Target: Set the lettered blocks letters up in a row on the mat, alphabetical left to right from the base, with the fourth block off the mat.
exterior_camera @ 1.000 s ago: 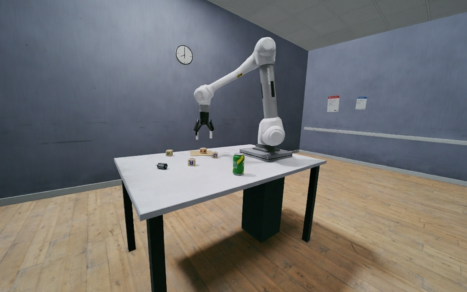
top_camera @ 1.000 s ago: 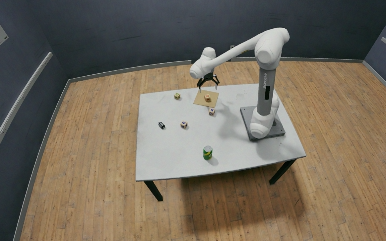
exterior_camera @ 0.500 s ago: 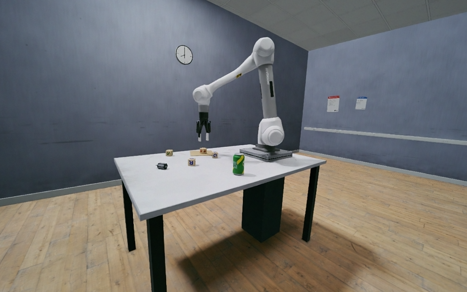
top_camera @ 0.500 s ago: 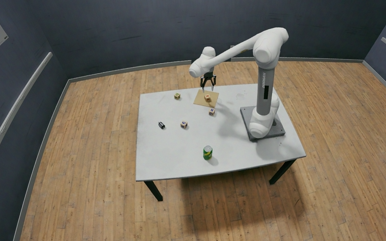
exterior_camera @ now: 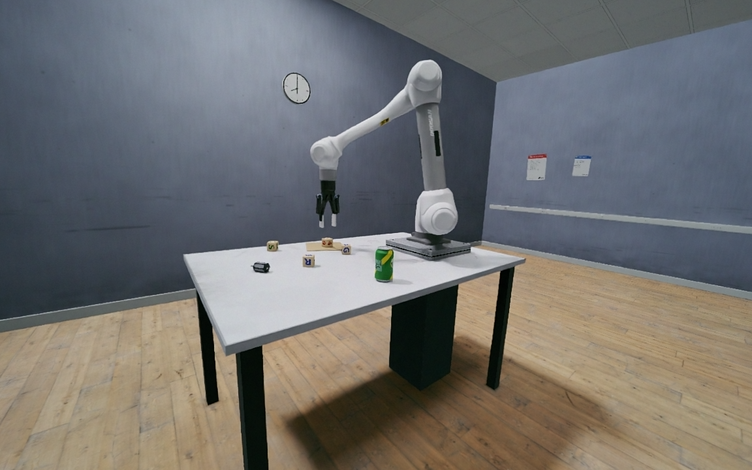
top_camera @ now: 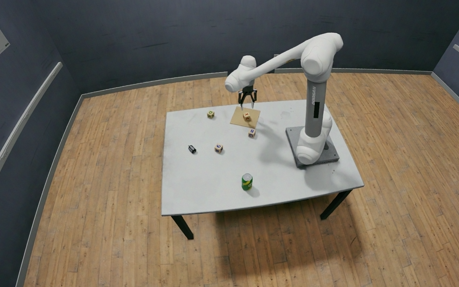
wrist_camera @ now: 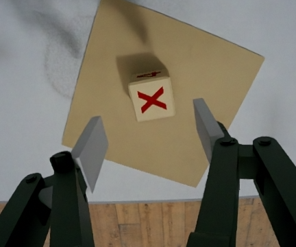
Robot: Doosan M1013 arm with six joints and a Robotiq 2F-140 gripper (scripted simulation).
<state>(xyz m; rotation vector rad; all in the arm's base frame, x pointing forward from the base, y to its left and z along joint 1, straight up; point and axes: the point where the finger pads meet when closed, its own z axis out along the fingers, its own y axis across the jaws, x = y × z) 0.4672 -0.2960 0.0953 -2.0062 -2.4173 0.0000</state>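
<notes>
My gripper is now 14 cm above the tan mat, 2 cm to the left of it and 1 cm short of it. Round my hand: black object: 42 cm ahead, 26 cm to the left, 12 cm below; then block: 28 cm to the left, 23 cm ahead, 12 cm below; then can: 59 cm to the left, 8 cm below, 7 cm ahead.
</notes>
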